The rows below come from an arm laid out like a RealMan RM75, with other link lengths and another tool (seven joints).
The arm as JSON. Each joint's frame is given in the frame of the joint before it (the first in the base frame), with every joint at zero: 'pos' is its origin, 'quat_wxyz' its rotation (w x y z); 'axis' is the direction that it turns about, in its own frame. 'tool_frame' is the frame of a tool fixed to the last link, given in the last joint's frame.
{
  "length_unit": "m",
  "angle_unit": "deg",
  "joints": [
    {
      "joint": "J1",
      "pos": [
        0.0,
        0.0,
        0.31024
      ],
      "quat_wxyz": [
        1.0,
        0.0,
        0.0,
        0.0
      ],
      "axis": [
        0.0,
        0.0,
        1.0
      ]
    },
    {
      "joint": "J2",
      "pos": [
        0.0,
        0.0,
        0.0
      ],
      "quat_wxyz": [
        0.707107,
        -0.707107,
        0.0,
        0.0
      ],
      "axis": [
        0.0,
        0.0,
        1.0
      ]
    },
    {
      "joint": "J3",
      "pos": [
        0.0,
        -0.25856,
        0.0
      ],
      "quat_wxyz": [
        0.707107,
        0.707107,
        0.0,
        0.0
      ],
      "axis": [
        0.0,
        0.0,
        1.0
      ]
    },
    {
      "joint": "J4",
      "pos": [
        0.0,
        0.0,
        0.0
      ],
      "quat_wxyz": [
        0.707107,
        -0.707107,
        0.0,
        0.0
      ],
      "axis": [
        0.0,
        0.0,
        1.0
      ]
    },
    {
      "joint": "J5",
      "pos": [
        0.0,
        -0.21,
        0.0
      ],
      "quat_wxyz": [
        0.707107,
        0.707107,
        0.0,
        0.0
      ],
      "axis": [
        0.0,
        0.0,
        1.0
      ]
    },
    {
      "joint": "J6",
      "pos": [
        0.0,
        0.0,
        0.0
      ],
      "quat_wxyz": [
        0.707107,
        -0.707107,
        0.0,
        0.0
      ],
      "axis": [
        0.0,
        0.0,
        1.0
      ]
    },
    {
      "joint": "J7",
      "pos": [
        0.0,
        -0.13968,
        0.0
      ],
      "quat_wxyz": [
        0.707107,
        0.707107,
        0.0,
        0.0
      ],
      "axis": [
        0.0,
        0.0,
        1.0
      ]
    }
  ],
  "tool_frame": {
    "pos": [
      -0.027,
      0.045,
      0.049
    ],
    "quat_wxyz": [
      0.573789,
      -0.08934,
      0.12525,
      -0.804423
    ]
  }
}
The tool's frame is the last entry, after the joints.
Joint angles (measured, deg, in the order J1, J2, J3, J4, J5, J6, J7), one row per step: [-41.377 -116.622 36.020 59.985 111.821 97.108 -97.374]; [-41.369 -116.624 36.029 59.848 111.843 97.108 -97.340]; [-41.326 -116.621 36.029 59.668 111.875 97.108 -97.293]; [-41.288 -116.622 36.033 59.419 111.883 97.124 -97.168]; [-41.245 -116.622 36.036 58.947 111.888 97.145 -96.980]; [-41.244 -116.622 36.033 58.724 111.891 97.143 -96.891]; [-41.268 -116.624 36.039 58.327 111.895 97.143 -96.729]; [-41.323 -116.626 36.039 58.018 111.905 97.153 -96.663]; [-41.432 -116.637 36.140 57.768 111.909 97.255 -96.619]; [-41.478 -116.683 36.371 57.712 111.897 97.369 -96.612]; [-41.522 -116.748 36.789 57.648 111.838 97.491 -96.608]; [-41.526 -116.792 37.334 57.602 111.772 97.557 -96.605]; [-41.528 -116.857 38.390 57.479 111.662 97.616 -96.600]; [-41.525 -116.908 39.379 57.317 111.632 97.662 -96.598]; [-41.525 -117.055 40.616 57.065 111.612 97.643 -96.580]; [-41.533 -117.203 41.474 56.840 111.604 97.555 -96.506]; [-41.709 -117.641 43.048 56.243 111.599 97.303 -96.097]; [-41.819 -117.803 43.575 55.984 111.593 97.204 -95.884]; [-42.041 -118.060 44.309 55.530 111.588 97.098 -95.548]
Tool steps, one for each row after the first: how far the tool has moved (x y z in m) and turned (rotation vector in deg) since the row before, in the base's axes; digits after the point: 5 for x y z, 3 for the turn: [-0.00029 -0.00016 -0.00041 -0.097 -0.024 0.057]; [-0.00062 -0.00026 -0.00048 -0.115 -0.031 0.112]; [-0.00065 -0.00035 -0.00068 -0.143 -0.056 0.061]; [-0.00098 -0.00058 -0.00123 -0.279 -0.134 0.129]; [-0.00035 -0.00018 -0.00056 -0.118 -0.065 0.049]; [-0.00044 -0.00030 -0.00105 -0.221 -0.111 0.052]; [-0.00008 -0.00019 -0.00080 -0.207 -0.104 0.053]; [0.00047 -0.00047 -0.00098 -0.326 -0.041 -0.109]; [0.00054 -0.00075 -0.00104 -0.318 0.066 -0.189]; [0.00081 -0.00110 -0.00160 -0.458 0.116 -0.285]; [0.00059 -0.00113 -0.00174 -0.466 0.210 -0.284]; [0.00091 -0.00199 -0.00332 -0.861 0.426 -0.484]; [0.00048 -0.00194 -0.00323 -0.844 0.454 -0.388]; [0.00067 -0.00249 -0.00464 -1.076 0.512 -0.429]; [0.00048 -0.00166 -0.00361 -0.720 0.328 -0.291]; [0.00182 -0.00307 -0.00805 -1.359 0.495 -0.779]; [0.00082 -0.00099 -0.00292 -0.459 0.149 -0.338]; [0.00147 -0.00156 -0.00444 -0.737 0.166 -0.532]
